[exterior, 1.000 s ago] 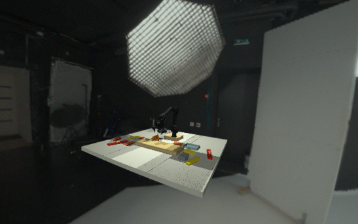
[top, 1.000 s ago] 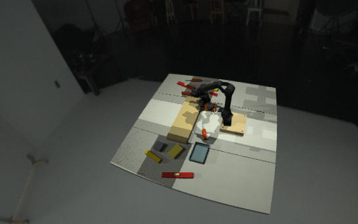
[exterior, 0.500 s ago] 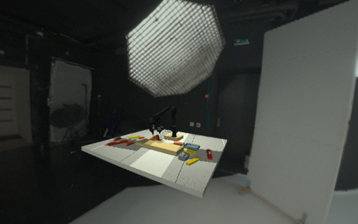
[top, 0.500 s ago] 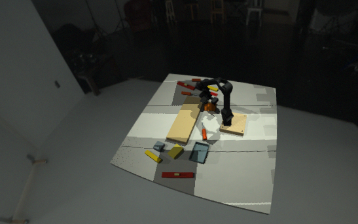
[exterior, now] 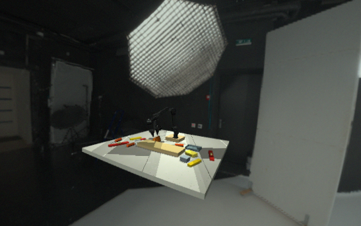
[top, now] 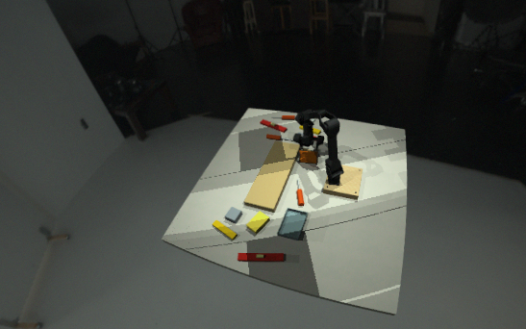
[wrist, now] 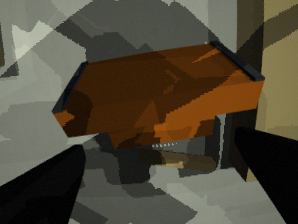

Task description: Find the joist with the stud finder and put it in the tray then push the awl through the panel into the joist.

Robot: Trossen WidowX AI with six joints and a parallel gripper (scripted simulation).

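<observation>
Right now the stud finder is 50 mm below my gripper tip and 10 mm behind it. The rest, counted from my gripper tip: blue-grey tray (500 mm to the left, 60 mm below, 20 mm ahead); then yellow block (520 mm to the left, 210 mm ahead, 60 mm below); then awl (70 mm below, 40 mm to the right, 20 mm behind).
</observation>
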